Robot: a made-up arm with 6 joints. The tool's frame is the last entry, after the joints. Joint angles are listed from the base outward.
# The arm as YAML. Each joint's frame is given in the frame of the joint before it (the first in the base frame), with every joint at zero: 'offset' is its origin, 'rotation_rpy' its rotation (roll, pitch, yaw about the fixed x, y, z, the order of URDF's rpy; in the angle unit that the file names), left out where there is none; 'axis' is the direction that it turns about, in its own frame. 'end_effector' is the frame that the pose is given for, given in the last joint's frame.
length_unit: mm
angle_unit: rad
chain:
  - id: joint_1
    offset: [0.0, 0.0, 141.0]
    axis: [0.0, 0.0, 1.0]
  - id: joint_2
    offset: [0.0, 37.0, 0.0]
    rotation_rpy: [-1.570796, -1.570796, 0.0]
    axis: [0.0, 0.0, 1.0]
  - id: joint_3
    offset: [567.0, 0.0, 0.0]
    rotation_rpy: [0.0, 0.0, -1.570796]
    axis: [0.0, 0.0, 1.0]
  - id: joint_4
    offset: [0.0, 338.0, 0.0]
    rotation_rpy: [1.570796, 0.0, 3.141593]
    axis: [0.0, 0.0, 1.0]
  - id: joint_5
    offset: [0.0, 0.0, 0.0]
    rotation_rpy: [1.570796, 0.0, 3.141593]
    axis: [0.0, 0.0, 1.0]
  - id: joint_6
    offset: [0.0, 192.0, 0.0]
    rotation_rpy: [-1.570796, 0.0, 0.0]
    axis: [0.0, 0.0, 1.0]
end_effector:
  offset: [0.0, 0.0, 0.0]
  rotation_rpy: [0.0, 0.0, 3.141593]
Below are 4 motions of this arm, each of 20 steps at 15 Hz.
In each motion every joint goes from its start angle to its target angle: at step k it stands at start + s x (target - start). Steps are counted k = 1, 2, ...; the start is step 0. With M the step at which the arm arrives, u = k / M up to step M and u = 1 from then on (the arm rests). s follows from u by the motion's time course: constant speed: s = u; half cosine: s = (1 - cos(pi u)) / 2; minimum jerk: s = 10 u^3 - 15 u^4 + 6 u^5.
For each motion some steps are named. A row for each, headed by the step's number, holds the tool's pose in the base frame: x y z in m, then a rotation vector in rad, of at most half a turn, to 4 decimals.
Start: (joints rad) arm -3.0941 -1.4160 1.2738 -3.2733 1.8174 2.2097
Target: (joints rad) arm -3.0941 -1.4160 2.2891 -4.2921 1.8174 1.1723
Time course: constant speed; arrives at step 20
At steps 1, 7, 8, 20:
1: 0.7716 -0.0342 0.5016 1.9549 0.8979 1.2846
7: 0.6645 -0.0929 0.5477 1.6316 0.6610 1.1454
8: 0.6441 -0.1021 0.5511 1.5935 0.6168 1.1156
20: 0.3953 -0.1884 0.4737 1.4626 0.0899 0.7364

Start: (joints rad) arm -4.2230 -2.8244 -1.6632 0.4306 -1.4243 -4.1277
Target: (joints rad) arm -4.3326 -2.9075 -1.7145 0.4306 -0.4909 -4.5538
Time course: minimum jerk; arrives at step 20
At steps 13, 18, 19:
13: -0.1247 0.3290 -0.3538 -0.4264 -1.2260 -2.0405
18: -0.1400 0.3535 -0.3736 -0.3393 -1.4595 -2.0000
19: -0.1405 0.3542 -0.3743 -0.3361 -1.4669 -1.9983

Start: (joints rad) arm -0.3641 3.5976 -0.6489 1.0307 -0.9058 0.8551
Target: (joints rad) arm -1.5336 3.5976 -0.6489 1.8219 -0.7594 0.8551
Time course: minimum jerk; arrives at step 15
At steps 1, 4, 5, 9, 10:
1: -0.1137 -0.0556 -0.8013 1.9613 0.8335 -0.1401
4: -0.1338 -0.0373 -0.8064 2.0839 0.6083 -0.2555
5: -0.1463 -0.0201 -0.8102 2.1611 0.4320 -0.3365
9: -0.1565 0.1060 -0.8303 2.3457 -0.6354 -0.6965
10: -0.1425 0.1360 -0.8346 2.3247 -0.8984 -0.7570

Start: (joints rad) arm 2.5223 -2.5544 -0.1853 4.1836 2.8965 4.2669
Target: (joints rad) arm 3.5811 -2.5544 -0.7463 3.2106 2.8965 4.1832
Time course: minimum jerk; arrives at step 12
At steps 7, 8, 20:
7: 0.2773 0.0015 -0.4842 0.2843 -0.2171 -2.3872
8: 0.2621 0.0329 -0.4808 0.2050 -0.1438 -2.1281
20: 0.2354 0.0733 -0.4735 0.0886 -0.0440 -1.7269

